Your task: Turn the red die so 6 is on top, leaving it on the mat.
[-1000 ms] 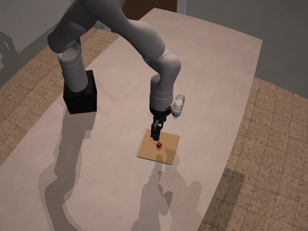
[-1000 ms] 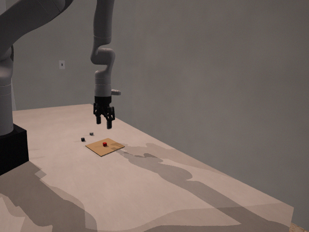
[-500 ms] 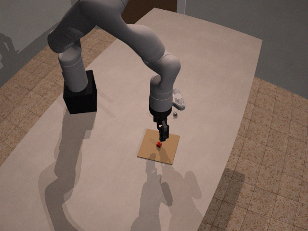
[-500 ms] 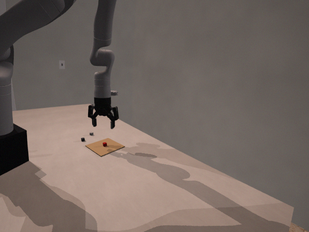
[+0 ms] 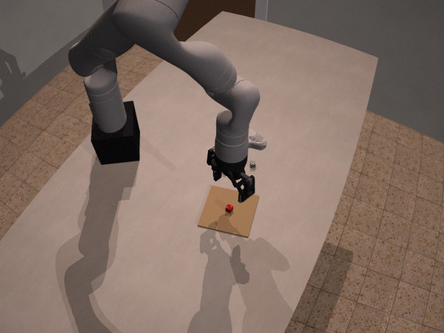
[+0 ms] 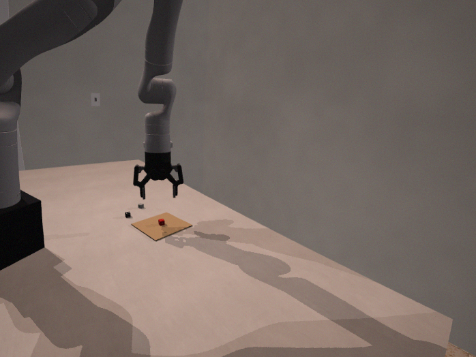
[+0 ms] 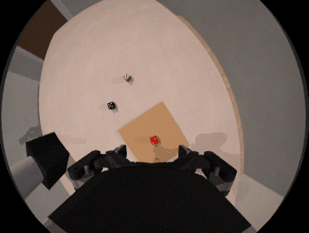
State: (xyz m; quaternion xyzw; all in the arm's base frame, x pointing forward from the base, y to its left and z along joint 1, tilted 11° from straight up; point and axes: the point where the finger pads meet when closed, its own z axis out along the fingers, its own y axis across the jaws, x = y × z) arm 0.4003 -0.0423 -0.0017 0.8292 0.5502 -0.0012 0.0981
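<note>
The red die is 9 cm below my hand. Round my hand: black die (12 cm to the left, 9 cm below, 7 cm behind); grey die (18 cm to the left, 9 cm below); tan mat (10 cm below).
</note>
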